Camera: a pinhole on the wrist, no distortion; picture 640 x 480 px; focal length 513.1 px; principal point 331.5 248.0 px. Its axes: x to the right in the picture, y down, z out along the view. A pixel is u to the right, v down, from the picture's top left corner.
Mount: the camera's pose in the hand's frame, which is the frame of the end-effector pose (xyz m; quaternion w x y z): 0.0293 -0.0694 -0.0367 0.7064 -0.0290 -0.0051 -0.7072
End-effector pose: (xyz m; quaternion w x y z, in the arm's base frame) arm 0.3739 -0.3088 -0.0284 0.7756 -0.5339 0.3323 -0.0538
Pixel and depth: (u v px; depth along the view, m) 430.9 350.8 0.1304
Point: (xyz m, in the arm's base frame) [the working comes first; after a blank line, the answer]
In the camera's frame: 0.0253 0.0261 0.1304

0.4979 -0.2982 0.0402
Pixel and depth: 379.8 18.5 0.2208
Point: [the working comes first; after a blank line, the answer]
In the camera's frame: 0.0208 -0.0988 0.2208

0.4553 -0.1663 0.1078
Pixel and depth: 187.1 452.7 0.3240
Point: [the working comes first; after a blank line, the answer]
In the camera's frame: -0.0912 0.1293 0.3240

0.6542 -0.1471 -0.0799
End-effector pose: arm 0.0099 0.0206 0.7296 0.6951 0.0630 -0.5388 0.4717
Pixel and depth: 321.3 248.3 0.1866
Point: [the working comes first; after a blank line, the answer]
In the camera's frame: -0.0037 0.0001 0.1866

-0.0530 -0.0784 0.8438
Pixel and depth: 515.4 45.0 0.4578
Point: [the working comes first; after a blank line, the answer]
In the camera's frame: 0.1641 -0.1811 0.4578

-0.1335 -0.4337 0.8868
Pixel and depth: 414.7 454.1 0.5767
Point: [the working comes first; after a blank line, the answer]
In the camera's frame: 0.0935 0.2316 0.5767

-0.2687 -0.2080 1.2336
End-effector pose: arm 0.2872 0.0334 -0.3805 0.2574 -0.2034 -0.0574 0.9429
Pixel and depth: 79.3 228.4 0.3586
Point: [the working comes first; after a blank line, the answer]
In the camera's frame: -0.1763 -0.0137 0.3586

0.0787 -0.0603 -0.1315
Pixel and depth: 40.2 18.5 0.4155
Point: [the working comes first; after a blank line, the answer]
In the camera's frame: -0.2359 -0.1858 0.4155

0.1586 -0.2010 -0.0302
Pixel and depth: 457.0 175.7 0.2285
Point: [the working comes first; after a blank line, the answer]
In the camera's frame: 0.0559 -0.0322 0.2285

0.2555 0.1334 -0.1802
